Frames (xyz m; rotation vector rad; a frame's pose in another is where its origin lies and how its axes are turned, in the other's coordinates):
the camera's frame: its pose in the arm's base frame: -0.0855 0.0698 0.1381 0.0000 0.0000 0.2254
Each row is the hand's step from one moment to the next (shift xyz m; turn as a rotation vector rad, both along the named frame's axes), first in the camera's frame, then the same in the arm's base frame.
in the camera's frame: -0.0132 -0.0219 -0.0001 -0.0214 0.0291 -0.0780
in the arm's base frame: -0.0080 -0.0243 -0.0001 -0.0274 0.0236 -0.0780
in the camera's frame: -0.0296 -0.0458 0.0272 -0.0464 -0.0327 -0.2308
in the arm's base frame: -0.0186 -0.0513 0.0272 -0.0379 -0.0422 -0.2308
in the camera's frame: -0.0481 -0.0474 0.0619 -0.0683 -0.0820 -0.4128
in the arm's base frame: -0.0363 -0.0570 0.0619 -0.0482 -0.0952 -0.4128
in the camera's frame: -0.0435 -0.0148 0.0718 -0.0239 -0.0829 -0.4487
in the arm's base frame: -0.0391 -0.0241 0.0718 -0.0048 -0.0861 -0.4487
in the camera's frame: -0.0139 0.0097 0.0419 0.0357 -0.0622 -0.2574
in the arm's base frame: -0.0157 0.0063 0.0419 0.0487 -0.0526 -0.2574
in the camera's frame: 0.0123 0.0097 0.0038 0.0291 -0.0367 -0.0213
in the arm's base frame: 0.0098 0.0122 0.0038 0.0366 -0.0293 -0.0213
